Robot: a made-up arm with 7 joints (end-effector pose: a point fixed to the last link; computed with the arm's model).
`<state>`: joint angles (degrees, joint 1 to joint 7).
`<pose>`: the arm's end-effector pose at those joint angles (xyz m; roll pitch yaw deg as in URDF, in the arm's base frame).
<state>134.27 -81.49 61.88 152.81 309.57 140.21 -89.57</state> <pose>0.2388 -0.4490 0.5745 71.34 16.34 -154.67</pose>
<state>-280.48 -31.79 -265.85 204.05 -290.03 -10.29 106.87</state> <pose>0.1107 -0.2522 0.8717 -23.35 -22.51 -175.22</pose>
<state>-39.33 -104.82 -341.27 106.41 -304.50 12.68 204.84</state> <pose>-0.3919 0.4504 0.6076 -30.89 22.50 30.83</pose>
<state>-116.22 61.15 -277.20 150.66 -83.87 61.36 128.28</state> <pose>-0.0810 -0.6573 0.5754 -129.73 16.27 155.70</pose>
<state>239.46 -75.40 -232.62 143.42 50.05 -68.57 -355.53</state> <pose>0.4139 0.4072 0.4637 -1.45 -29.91 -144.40</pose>
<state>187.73 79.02 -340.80 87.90 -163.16 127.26 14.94</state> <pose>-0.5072 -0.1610 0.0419 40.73 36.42 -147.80</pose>
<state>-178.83 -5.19 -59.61 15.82 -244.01 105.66 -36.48</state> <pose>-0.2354 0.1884 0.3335 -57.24 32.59 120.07</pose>
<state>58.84 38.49 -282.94 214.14 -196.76 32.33 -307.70</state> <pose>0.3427 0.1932 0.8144 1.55 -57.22 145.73</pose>
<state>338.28 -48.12 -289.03 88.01 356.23 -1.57 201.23</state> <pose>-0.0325 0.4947 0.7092 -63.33 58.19 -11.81</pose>
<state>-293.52 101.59 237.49 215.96 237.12 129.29 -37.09</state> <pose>-0.0312 0.4851 0.2100 -39.56 -23.65 103.47</pose>
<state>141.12 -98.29 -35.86 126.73 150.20 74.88 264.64</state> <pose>0.6113 -0.2938 0.5018 98.25 58.33 24.00</pose>
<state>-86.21 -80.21 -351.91 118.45 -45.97 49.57 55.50</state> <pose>0.0117 0.4517 0.8197 -30.04 -10.39 112.11</pose>
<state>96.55 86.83 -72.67 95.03 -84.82 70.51 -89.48</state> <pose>0.4203 0.4380 0.2624 -36.61 9.92 -79.74</pose>
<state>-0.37 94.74 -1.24 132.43 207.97 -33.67 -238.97</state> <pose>0.4542 0.0444 -0.0712 -172.80 -13.84 35.02</pose>
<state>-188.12 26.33 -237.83 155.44 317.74 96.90 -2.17</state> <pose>-0.2411 -0.2079 0.8924 -163.73 -60.25 -118.49</pose>
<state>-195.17 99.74 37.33 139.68 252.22 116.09 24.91</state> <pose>-0.5393 0.1106 -0.0140 96.15 24.40 157.14</pose>
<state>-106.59 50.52 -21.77 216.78 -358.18 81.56 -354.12</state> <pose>-0.0614 -0.3880 0.7979 109.11 -79.00 -48.81</pose>
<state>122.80 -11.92 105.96 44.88 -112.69 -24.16 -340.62</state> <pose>-0.1465 -0.3313 0.3356 148.18 -4.77 -24.86</pose>
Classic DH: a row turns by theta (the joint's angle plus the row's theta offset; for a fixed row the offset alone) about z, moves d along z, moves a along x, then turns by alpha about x. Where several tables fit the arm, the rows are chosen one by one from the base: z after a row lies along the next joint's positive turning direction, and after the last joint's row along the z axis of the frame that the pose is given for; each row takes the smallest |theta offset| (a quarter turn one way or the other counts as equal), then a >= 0, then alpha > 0; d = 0 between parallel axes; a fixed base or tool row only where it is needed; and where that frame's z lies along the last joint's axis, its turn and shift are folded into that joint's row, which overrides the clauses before.
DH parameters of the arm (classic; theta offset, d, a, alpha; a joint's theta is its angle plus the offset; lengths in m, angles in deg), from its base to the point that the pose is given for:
joint 1: 0 0.318 0 -90
joint 2: 0 0 0 90
joint 3: 0 0.289 0.08 90
joint 4: 0 0 0.066 90
joint 5: 0 0.292 0 90
joint 6: 0 0 0.076 -90
joint 7: 0 0.097 0 0

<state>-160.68 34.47 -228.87 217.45 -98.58 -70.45 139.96</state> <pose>-0.2887 0.0690 0.7048 46.92 17.19 158.05</pose>
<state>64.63 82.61 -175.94 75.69 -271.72 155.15 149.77</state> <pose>0.2260 0.1678 0.6684 169.76 27.22 175.65</pose>
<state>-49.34 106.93 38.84 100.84 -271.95 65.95 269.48</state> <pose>0.4586 -0.0207 -0.1159 -76.52 6.70 -54.75</pose>
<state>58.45 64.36 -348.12 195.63 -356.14 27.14 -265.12</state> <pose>0.3086 0.4534 0.7079 -74.46 18.27 -22.36</pose>
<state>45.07 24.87 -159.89 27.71 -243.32 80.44 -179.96</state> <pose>-0.0602 -0.3292 0.4434 81.60 -40.36 44.75</pose>
